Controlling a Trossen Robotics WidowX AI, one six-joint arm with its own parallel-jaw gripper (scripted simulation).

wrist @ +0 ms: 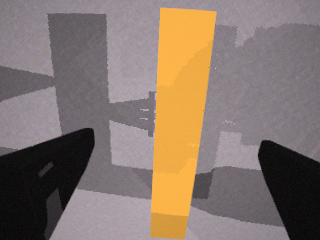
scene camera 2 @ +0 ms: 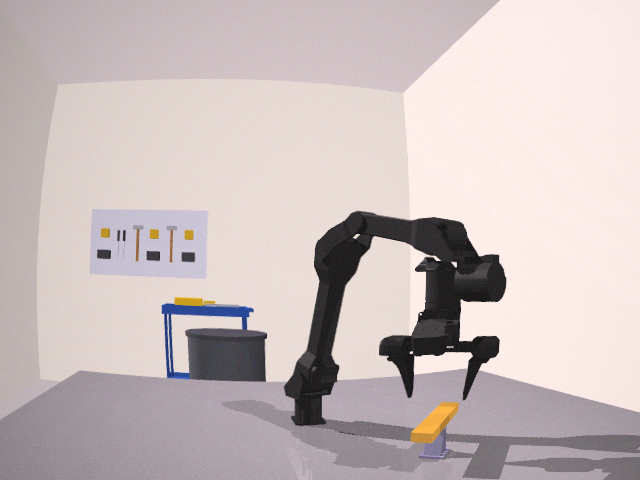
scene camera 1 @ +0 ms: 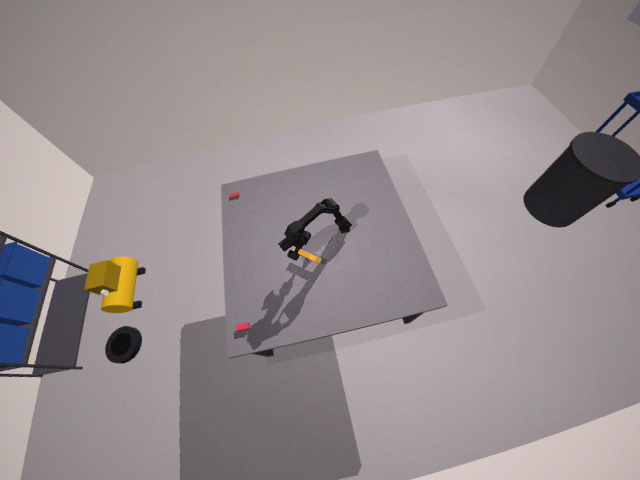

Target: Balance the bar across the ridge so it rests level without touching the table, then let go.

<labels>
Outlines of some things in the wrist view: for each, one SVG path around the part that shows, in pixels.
My gripper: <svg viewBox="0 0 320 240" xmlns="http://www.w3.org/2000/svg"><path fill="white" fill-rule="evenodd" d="M262 140L258 152L259 164L264 180L269 188L268 190L288 233L287 235L290 240L320 240L320 162L308 156L303 156L290 148L287 149L271 140ZM92 128L83 128L34 145L33 147L26 147L0 156L0 240L49 240L58 221L63 215L62 213L67 207L67 203L71 199L81 176L88 166L89 158L95 146L94 130Z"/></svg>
An orange bar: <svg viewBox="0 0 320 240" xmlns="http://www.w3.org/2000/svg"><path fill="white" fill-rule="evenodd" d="M160 8L150 237L185 240L208 88L207 81L213 47L216 12Z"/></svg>
</labels>
